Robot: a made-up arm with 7 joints. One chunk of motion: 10 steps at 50 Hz.
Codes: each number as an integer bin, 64 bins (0 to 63) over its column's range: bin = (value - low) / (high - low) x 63, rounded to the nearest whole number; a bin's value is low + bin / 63 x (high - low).
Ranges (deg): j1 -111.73..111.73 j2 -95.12..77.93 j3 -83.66..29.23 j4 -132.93..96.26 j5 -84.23..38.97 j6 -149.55..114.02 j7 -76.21..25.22
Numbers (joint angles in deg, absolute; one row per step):
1: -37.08 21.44 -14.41 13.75 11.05 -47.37 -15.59
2: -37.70 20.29 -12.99 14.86 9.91 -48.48 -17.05
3: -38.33 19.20 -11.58 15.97 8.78 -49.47 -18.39
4: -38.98 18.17 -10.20 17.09 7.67 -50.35 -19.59
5: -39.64 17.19 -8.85 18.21 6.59 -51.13 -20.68
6: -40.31 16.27 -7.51 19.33 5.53 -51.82 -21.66
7: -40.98 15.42 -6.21 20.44 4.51 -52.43 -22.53
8: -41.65 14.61 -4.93 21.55 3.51 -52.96 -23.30
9: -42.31 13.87 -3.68 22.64 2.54 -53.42 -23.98
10: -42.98 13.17 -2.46 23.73 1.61 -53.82 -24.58
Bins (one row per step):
1: 21 42 39 40 49 24 38
2: 21 42 39 41 48 24 37
3: 21 42 40 41 48 24 36
4: 21 41 41 41 47 24 35
5: 20 41 42 42 46 24 34
6: 20 41 42 42 46 23 34
7: 20 40 43 42 45 23 33
8: 20 40 44 42 45 23 33
9: 20 40 45 43 44 23 32
10: 19 39 45 43 44 23 32

